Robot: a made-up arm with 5 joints. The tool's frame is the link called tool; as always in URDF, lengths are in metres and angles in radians. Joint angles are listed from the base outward. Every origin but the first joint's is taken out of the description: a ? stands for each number. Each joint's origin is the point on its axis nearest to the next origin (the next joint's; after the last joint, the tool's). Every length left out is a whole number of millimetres.
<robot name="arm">
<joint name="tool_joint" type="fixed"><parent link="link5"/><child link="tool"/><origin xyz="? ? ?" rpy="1.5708 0 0.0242"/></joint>
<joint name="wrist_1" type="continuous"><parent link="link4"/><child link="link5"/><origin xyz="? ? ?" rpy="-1.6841 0 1.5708"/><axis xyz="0 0 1"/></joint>
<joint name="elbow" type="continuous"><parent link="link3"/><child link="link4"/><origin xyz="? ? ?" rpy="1.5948 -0.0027 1.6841"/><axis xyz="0 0 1"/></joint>
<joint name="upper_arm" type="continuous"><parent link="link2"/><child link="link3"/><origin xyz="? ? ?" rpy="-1.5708 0 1.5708"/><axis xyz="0 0 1"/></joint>
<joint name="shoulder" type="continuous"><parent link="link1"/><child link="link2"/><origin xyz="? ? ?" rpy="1.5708 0 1.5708"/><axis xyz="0 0 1"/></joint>
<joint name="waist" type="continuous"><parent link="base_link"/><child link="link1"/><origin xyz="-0.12 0.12 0.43" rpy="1.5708 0 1.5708"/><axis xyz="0 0 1"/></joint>
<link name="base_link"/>
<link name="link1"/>
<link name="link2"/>
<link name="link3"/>
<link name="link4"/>
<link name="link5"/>
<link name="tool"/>
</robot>
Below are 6 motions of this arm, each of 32 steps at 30 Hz.
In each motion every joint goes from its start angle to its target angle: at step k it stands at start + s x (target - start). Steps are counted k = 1, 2, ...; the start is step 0. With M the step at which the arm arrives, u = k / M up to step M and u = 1 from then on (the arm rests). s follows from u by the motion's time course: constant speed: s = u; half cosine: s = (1 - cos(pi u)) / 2; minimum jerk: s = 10 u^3 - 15 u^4 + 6 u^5.
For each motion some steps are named. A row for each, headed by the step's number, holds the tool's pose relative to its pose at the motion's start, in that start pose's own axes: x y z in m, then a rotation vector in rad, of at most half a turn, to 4 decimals.
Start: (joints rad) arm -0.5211 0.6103 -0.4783 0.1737 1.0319
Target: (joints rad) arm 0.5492 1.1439 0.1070 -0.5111 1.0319
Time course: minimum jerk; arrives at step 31
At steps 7, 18, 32:
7: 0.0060 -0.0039 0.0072 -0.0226 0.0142 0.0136
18: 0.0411 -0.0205 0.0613 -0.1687 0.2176 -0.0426
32: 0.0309 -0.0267 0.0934 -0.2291 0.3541 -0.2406

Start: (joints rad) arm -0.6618 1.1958 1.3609 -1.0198 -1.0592
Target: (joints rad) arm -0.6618 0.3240 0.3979 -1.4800 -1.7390
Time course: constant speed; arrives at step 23
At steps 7, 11, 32:
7: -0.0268 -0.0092 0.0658 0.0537 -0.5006 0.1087
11: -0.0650 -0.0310 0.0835 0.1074 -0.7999 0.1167
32: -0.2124 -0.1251 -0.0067 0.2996 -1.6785 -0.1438

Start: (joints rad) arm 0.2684 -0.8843 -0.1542 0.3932 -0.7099
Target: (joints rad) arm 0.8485 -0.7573 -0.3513 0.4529 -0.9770
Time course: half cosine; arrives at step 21
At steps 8, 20, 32:
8: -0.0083 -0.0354 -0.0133 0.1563 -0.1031 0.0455
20: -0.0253 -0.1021 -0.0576 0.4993 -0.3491 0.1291
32: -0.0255 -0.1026 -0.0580 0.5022 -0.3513 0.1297

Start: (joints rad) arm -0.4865 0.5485 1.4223 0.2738 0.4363
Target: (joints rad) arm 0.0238 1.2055 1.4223 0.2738 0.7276
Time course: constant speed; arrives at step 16
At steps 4, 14, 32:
4: 0.0205 -0.0179 -0.0230 0.0275 0.2161 -0.1481
14: 0.0267 -0.0581 -0.0784 0.0703 0.7135 -0.5575
32: 0.0212 -0.0641 -0.0865 0.0752 0.8025 -0.6470

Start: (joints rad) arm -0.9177 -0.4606 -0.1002 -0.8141 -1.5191
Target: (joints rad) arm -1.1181 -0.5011 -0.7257 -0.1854 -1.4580
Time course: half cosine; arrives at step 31
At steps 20, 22, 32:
20: 0.0630 0.1454 0.0763 0.2432 -0.2804 0.4589
22: 0.0664 0.1679 0.0849 0.2684 -0.2976 0.5252
32: 0.0692 0.2218 0.1029 0.3211 -0.3221 0.6815

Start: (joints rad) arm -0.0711 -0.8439 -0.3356 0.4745 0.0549
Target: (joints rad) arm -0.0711 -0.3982 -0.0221 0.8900 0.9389
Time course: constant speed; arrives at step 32
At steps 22, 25, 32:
22: 0.1217 0.0624 -0.1413 0.2107 0.6838 0.4414
25: 0.1278 0.0764 -0.1582 0.2253 0.7672 0.5087
32: 0.1336 0.1100 -0.1927 0.2458 0.9501 0.6705

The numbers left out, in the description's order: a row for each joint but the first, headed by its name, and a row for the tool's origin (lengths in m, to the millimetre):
tool: 0.143 -0.107 0
wrist_1: 0.187 0.123 0
elbow: 0.118 0.025 0
upper_arm: 0.163 0.08 0
shoulder: -0.01 0.02 0

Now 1 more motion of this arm.
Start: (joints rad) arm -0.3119 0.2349 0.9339 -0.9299 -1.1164
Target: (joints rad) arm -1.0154 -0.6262 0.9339 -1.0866 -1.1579
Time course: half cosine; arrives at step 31
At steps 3, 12, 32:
3: -0.0076 -0.0071 -0.0014 0.0135 -0.0125 -0.0168
12: -0.1167 -0.0835 -0.0301 0.1818 -0.1968 -0.2330
32: -0.3567 -0.1287 -0.1544 0.4808 -0.7195 -0.6506

